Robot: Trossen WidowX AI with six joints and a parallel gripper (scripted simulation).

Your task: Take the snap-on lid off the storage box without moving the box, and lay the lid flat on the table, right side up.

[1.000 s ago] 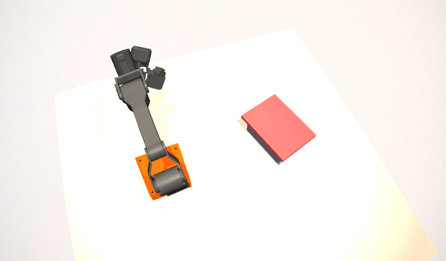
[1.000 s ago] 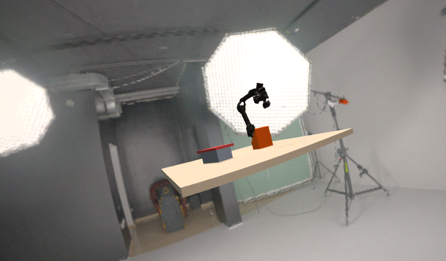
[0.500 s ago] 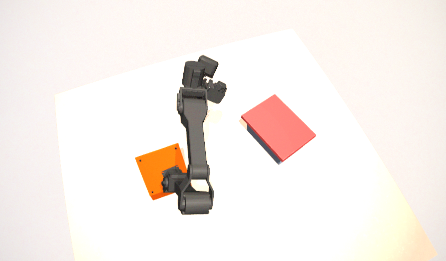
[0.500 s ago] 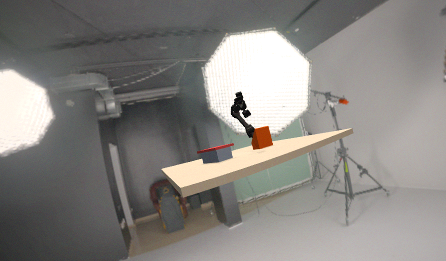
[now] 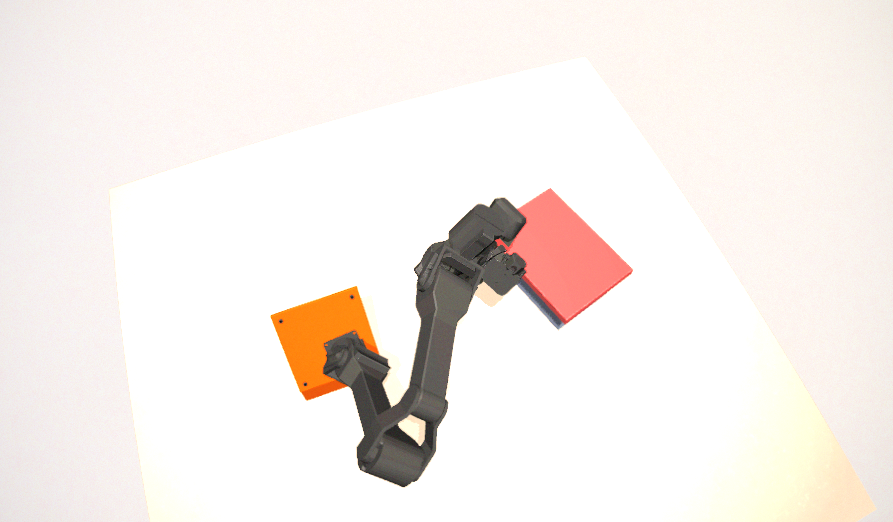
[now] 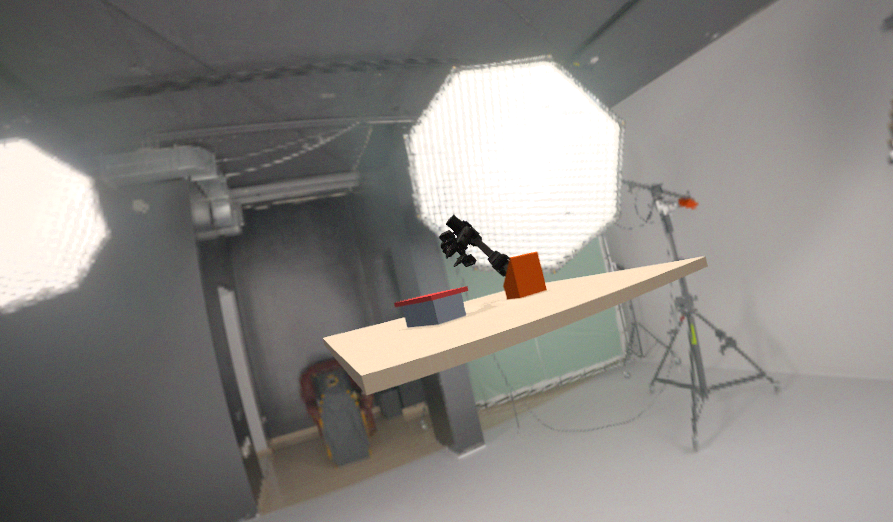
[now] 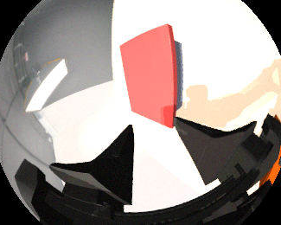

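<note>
The lid lies 13 cm ahead of my gripper tip and 11 cm below it. Round my gripper tip: storage box 13 cm ahead, 16 cm below.
</note>
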